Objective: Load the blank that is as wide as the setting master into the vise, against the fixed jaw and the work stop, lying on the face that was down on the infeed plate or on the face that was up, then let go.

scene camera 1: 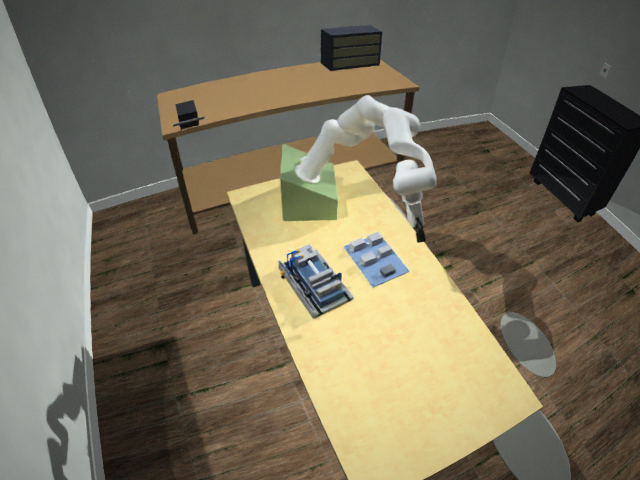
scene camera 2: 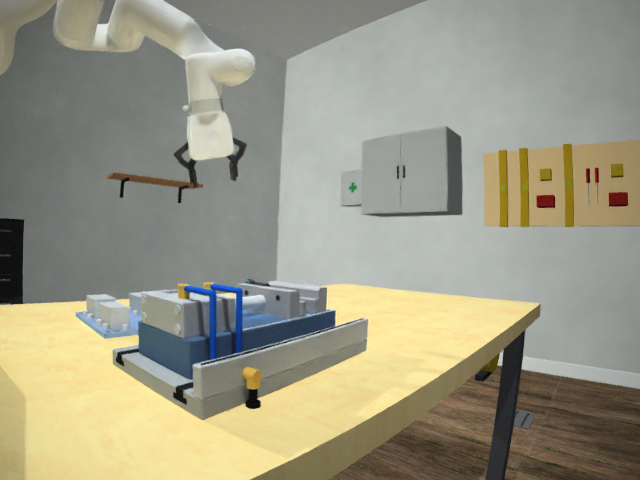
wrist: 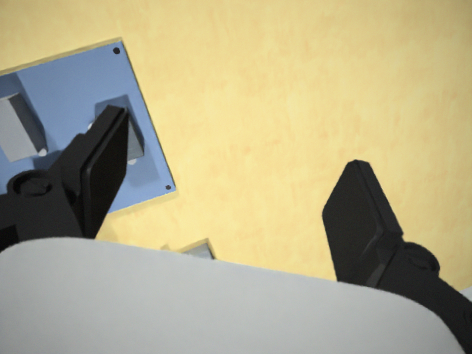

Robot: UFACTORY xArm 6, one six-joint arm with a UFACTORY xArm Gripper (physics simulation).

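Pixels of known places: gripper, fingertip midpoint: point(scene camera 1: 418, 234) point(scene camera 2: 214, 183) point(wrist: 234, 164); arm's base at its link origin: point(scene camera 1: 306, 174).
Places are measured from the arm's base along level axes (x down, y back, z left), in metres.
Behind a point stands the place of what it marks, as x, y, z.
Observation:
My gripper point(scene camera 1: 420, 237) @[-0.095, -0.615, 0.196] point(scene camera 2: 214, 180) @[-0.095, -0.615, 0.196] point(wrist: 234, 164) @[-0.095, -0.615, 0.196] is open and empty, high above the table, fingers down. The blue infeed plate point(scene camera 1: 373, 279) @[0.189, -0.545, 0.073] point(scene camera 2: 131, 326) @[0.189, -0.379, 0.073] point(wrist: 60, 75) @[0.189, -0.498, 0.223] lies beside the vise point(scene camera 1: 331, 298) @[0.146, -0.589, -0.143] point(scene camera 2: 170, 346) @[0.150, -0.332, -0.188] point(wrist: 200, 251) @[0.181, -0.586, -0.048]. Several light grey blocks stand on the plate, among them one block point(scene camera 1: 368, 258) point(wrist: 16, 127) near its middle. A darker grey block point(scene camera 1: 387, 270) @[0.164, -0.544, 0.139] sits alone near one end. In the wrist view the left finger partly hides a block point(wrist: 135, 145) @[0.164, -0.551, 0.134]. A white rod point(scene camera 1: 312, 267) @[0.113, -0.440, -0.160] point(scene camera 2: 253, 300) @[0.115, -0.464, -0.160] meets one vise jaw point(scene camera 1: 321, 276) @[0.103, -0.504, -0.149] point(scene camera 2: 268, 299) @[0.115, -0.487, -0.163]. Block widths are hard to compare.
Blue bent rods point(scene camera 1: 292, 256) point(scene camera 2: 212, 320) @[0.115, -0.354, -0.238] rise over the vise's near end in the second scene view. A grey rail point(scene camera 2: 289, 351) @[0.156, -0.439, -0.256] runs along its side. A green pedestal point(scene camera 1: 309, 201) @[0.074, -0.104, -0.031] carries the arm at the back of the yellow table point(scene camera 1: 403, 356) @[0.197, -0.914, 0.006] point(scene camera 2: 423, 320) @[0.197, -0.893, -0.197] point(wrist: 250, 90) @[0.197, -0.704, 0.154].

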